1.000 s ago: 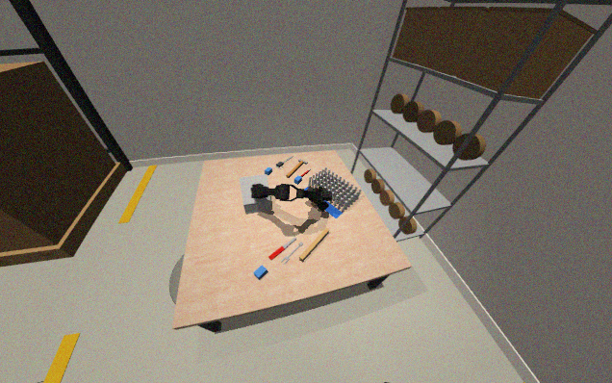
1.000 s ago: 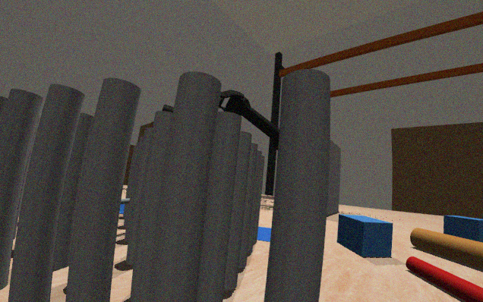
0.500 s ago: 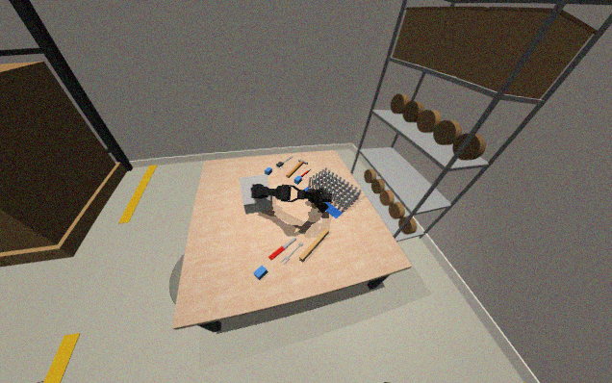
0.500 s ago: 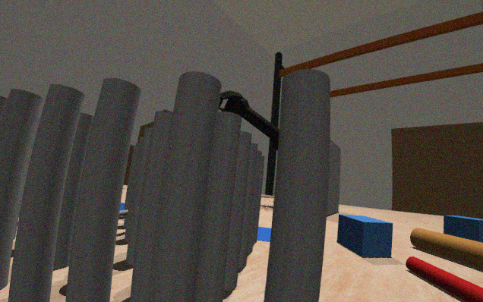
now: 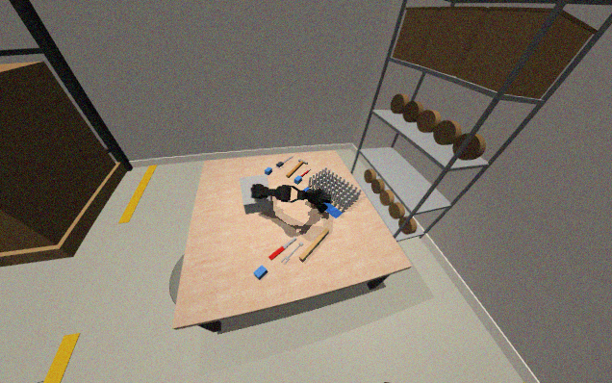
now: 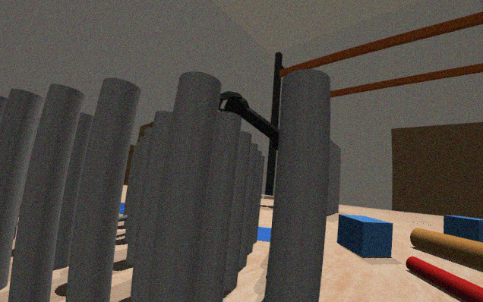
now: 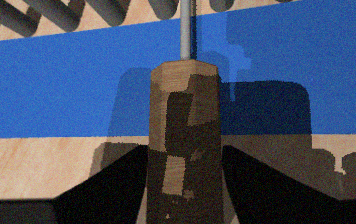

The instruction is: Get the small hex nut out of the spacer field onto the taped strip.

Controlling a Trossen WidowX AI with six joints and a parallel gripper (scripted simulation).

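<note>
The blue taped strip is 50 mm ahead of my gripper tip, 20 mm to the left of it and 20 mm below it. Also, from my gripper tip: fork-ended tool (310 mm to the right, 280 mm behind, 20 mm below); then wooden-handled screwdriver (100 mm ahead, 40 mm to the left, 10 mm below); then red screwdriver (380 mm to the left, 80 mm ahead, 10 mm below).
</note>
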